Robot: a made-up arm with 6 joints. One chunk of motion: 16 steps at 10 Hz.
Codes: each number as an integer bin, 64 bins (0 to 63) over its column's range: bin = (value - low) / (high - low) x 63, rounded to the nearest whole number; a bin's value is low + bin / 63 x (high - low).
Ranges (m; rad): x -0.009..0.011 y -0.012..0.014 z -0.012..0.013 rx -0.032..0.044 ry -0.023..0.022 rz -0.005..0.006
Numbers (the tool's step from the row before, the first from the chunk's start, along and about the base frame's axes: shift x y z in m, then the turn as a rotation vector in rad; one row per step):
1: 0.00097 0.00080 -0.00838 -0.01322 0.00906 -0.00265
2: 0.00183 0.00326 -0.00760 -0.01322 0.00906 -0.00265
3: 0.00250 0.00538 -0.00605 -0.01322 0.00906 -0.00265
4: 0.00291 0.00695 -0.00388 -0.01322 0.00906 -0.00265
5: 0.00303 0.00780 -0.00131 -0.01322 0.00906 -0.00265
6: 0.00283 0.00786 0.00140 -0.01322 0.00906 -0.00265
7: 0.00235 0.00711 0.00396 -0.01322 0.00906 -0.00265
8: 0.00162 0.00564 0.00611 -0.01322 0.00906 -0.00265
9: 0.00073 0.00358 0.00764 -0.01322 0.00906 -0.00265
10: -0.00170 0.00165 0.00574 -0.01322 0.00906 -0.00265
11: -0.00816 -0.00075 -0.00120 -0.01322 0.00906 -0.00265
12: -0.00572 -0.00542 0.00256 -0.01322 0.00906 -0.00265
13: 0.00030 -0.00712 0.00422 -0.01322 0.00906 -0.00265
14: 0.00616 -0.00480 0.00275 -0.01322 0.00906 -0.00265
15: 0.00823 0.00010 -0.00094 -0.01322 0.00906 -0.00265
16: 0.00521 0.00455 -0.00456 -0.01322 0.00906 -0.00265
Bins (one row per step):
1: 31 31 9 16 45 13
2: 34 37 11 16 45 13
3: 36 42 15 16 45 13
4: 38 46 20 16 45 13
5: 38 48 27 16 45 13
6: 37 48 34 16 45 13
7: 36 46 40 16 45 13
8: 33 43 46 16 45 13
9: 31 38 49 16 45 13
10: 23 33 45 16 45 13
11: 3 27 27 16 45 13
12: 10 16 37 16 45 13
13: 29 12 41 16 45 13
14: 48 17 37 16 45 13
15: 54 29 28 16 45 13
16: 45 40 19 16 45 13

